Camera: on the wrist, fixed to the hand. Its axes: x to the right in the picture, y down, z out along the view.
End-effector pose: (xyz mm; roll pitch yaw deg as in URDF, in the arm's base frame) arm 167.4 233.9 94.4 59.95 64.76 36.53
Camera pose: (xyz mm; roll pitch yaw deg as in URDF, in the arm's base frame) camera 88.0 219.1 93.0 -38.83 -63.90 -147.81
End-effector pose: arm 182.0 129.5 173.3 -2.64 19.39 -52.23
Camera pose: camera 118.7 141.9 124.8 19.90 -17.33 127.59
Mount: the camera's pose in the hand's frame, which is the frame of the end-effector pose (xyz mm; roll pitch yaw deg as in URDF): -29.7 -39.6 -63.8 17.20 2.05 179.73
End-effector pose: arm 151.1 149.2 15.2 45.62 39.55 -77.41
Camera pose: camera 153.5 220.8 -22.1 -27.09 -38.29 100.48
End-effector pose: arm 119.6 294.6 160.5 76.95 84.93 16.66
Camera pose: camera 51.3 329.7 185.4 -38.47 -84.34 175.29
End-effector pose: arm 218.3 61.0 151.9 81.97 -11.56 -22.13
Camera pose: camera 222.0 121.7 98.8 -65.19 11.57 155.76
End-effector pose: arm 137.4 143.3 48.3 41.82 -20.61 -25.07
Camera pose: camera 141.3 155.9 -31.4 -25.23 21.95 153.24
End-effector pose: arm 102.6 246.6 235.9 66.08 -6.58 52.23
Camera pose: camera 55.5 254.8 170.8 -49.11 7.16 -129.77
